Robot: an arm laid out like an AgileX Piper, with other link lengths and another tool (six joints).
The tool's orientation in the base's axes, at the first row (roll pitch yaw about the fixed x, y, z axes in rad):
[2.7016 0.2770 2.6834]
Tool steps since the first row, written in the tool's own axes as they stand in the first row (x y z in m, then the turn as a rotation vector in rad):
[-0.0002 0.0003 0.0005 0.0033 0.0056 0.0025]
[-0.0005 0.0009 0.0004 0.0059 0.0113 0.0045]
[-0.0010 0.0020 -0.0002 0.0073 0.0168 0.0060]
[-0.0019 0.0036 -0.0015 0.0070 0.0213 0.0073]
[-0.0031 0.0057 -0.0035 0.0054 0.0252 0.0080]
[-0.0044 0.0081 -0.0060 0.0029 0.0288 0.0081]
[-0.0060 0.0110 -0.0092 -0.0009 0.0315 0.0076]
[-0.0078 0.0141 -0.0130 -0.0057 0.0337 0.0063]
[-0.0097 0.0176 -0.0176 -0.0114 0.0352 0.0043]
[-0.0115 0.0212 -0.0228 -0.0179 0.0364 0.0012]
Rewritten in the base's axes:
[0.0005 0.0003 -0.0003 -0.0002 0.0069 -0.0008]
[0.0009 0.0007 0.0002 0.0001 0.0135 -0.0009]
[0.0014 0.0012 0.0013 0.0011 0.0192 -0.0003]
[0.0021 0.0019 0.0033 0.0033 0.0233 0.0005]
[0.0029 0.0026 0.0062 0.0061 0.0262 0.0019]
[0.0037 0.0035 0.0097 0.0093 0.0283 0.0040]
[0.0047 0.0044 0.0142 0.0132 0.0289 0.0065]
[0.0056 0.0053 0.0192 0.0175 0.0284 0.0099]
[0.0064 0.0063 0.0252 0.0220 0.0267 0.0138]
[0.0068 0.0072 0.0317 0.0267 0.0241 0.0188]

